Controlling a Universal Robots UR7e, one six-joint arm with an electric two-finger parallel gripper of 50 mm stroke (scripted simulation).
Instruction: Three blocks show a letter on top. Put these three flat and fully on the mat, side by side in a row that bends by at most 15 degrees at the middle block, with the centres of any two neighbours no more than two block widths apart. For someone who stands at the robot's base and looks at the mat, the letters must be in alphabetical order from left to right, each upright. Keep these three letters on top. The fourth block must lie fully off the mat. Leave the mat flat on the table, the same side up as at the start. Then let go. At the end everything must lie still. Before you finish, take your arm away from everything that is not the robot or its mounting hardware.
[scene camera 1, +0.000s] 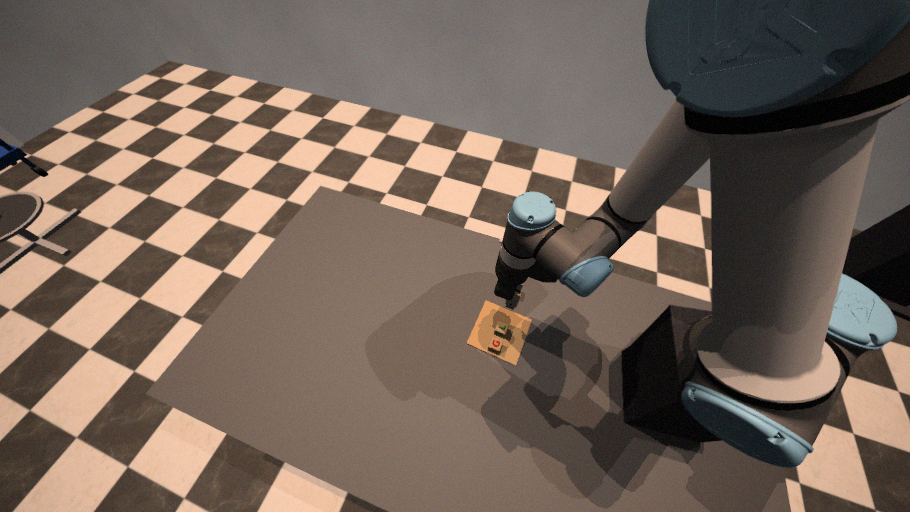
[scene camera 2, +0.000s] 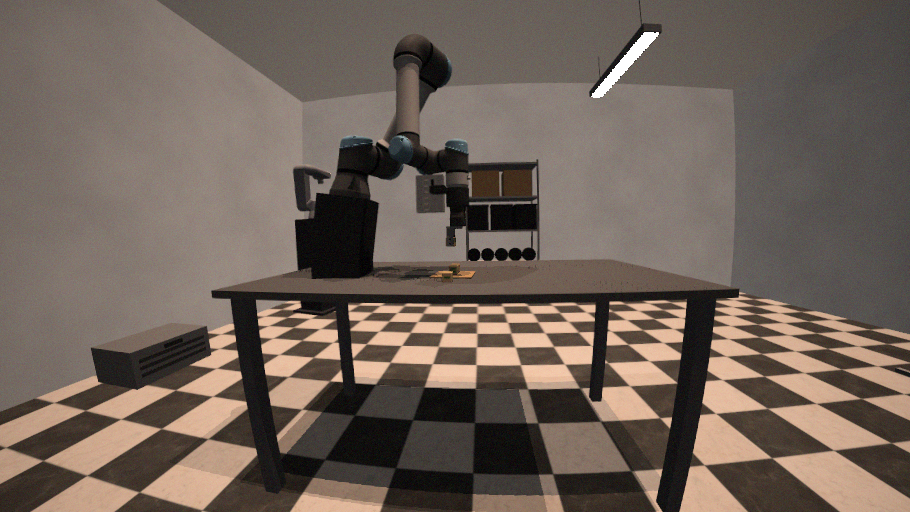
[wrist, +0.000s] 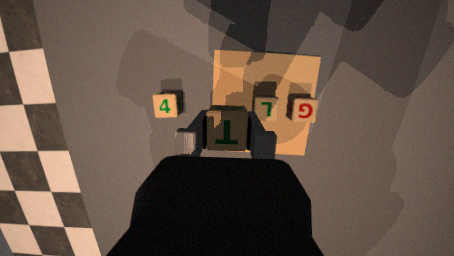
Labels:
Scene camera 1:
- my gripper: 511, 300
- orange mat: 483, 331
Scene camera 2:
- my gripper: 451, 246
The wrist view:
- my gripper: 227, 122
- orange mat: 238, 75

